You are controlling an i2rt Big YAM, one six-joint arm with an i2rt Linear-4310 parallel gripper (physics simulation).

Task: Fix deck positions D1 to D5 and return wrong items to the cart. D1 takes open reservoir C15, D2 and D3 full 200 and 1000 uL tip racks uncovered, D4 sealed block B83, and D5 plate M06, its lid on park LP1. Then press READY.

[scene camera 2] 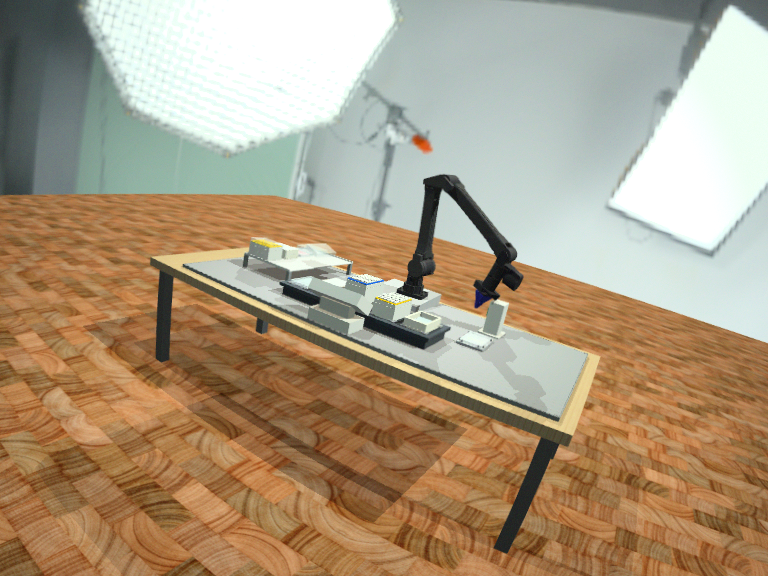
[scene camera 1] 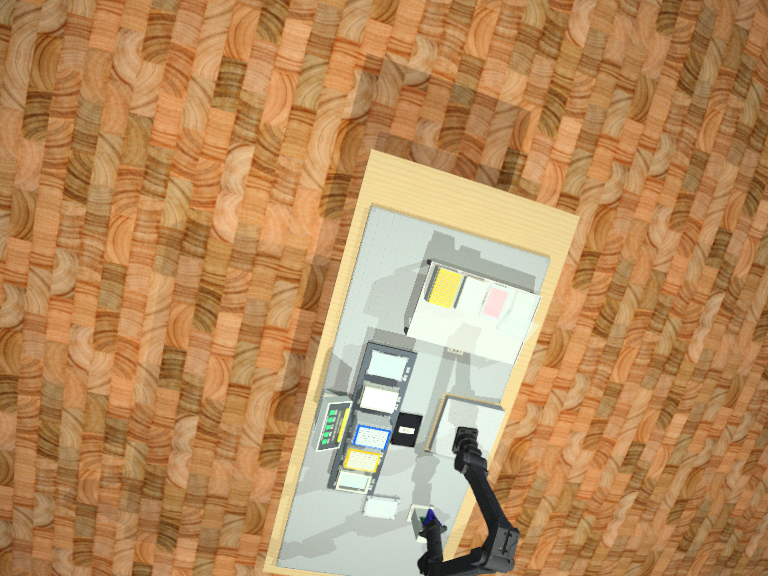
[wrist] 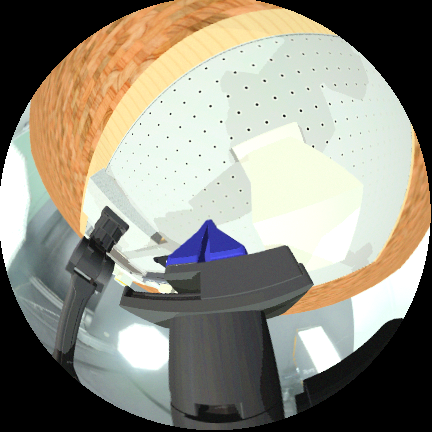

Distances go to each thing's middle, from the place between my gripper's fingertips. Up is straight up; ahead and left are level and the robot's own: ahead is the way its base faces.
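There is the white device with green button (scene camera 2: 496, 313), and my hand is 90 mm to the right of it, 10 mm short of it and 10 mm above it. Going by their middles, the white device with green button is the nearest to my hand of the things named here. The white cart shelf (scene camera 1: 477, 335) is 840 mm to the right of my hand, 10 mm ahead of it and 20 mm below it.
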